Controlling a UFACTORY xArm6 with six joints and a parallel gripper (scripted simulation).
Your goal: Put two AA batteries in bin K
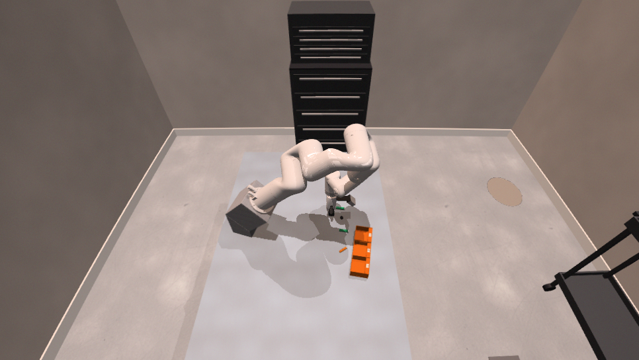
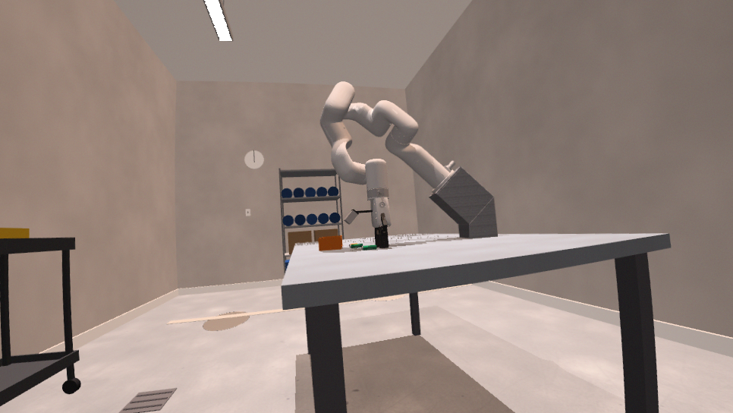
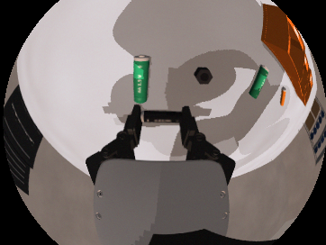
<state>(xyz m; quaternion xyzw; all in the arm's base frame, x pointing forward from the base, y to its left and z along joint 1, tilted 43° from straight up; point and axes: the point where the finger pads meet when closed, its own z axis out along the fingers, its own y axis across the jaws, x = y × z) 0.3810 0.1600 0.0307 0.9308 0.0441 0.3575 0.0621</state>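
Now: hand 230 mm to the left of the orange bin row and 170 mm short of it. Also, from my hand: dark AA battery: 10 mm below; then small orange piece: 230 mm to the right, 80 mm ahead, 20 mm below.
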